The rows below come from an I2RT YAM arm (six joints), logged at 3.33 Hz.
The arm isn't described. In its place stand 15 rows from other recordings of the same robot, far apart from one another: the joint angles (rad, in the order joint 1, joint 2, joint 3, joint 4, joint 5, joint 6), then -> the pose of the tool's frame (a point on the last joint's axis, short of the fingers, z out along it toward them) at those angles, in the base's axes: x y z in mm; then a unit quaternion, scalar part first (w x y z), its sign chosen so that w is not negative.
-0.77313 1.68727 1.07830 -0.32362 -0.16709 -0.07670 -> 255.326, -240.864, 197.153, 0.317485, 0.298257, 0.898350, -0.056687
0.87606 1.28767 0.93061 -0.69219 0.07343 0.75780 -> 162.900, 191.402, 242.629, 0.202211, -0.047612, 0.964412, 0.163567
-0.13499 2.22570 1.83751 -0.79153 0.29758 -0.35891 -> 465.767, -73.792, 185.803, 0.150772, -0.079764, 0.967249, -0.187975
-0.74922 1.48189 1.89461 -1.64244 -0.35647 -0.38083 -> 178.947, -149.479, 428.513, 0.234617, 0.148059, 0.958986, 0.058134
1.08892 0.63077 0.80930 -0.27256 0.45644 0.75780 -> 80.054, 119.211, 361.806, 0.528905, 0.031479, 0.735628, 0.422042
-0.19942 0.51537 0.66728 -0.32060 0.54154 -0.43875 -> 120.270, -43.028, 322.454, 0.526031, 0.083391, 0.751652, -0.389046
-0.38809 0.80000 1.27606 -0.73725 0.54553 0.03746 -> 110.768, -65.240, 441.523, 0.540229, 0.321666, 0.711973, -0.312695
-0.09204 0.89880 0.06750 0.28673 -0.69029 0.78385 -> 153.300, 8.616, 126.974, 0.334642, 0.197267, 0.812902, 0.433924
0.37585 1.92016 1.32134 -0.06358 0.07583 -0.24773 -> 403.669, 156.392, 205.673, 0.439708, -0.259634, 0.859774, -0.005926
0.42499 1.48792 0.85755 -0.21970 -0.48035 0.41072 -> 267.527, 139.132, 201.332, 0.222696, -0.090360, 0.908287, 0.342426
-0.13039 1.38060 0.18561 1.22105 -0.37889 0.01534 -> 222.682, -15.920, 169.651, 0.709837, -0.084630, 0.693349, 0.090751
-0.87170 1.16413 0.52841 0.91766 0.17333 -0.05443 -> 158.175, -197.677, 289.123, 0.689341, 0.301313, 0.521714, -0.402287
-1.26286 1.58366 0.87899 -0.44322 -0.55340 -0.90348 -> 106.246, -272.318, 169.384, 0.330562, 0.111684, 0.935640, -0.053222
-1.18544 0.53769 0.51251 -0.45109 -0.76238 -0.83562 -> 71.021, -109.676, 256.793, 0.525794, -0.052693, 0.814251, -0.240333
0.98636 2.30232 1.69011 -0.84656 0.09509 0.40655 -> 247.550, 368.084, 109.513, 0.073339, -0.282541, 0.956448, -0.000529
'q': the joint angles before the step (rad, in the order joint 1, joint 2, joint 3, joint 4, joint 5, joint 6). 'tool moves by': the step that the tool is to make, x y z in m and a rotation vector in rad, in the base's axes. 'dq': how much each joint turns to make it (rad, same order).
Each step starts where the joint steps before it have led.
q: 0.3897 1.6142 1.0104 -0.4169 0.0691 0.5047
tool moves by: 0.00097 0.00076 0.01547 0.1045 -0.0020 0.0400
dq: -0.0108 -0.0270 0.0271 -0.0132 -0.1083 0.0092
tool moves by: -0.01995 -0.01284 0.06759 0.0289 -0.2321 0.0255
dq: -0.0128 -0.2025 0.0252 -0.0029 0.0191 -0.0663
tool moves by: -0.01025 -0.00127 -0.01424 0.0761 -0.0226 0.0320
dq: 0.0005 -0.0455 -0.1089 0.1132 -0.0654 0.0260
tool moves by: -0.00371 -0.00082 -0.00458 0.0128 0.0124 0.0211
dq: -0.0015 -0.0103 -0.0240 0.0064 -0.0278 -0.0023
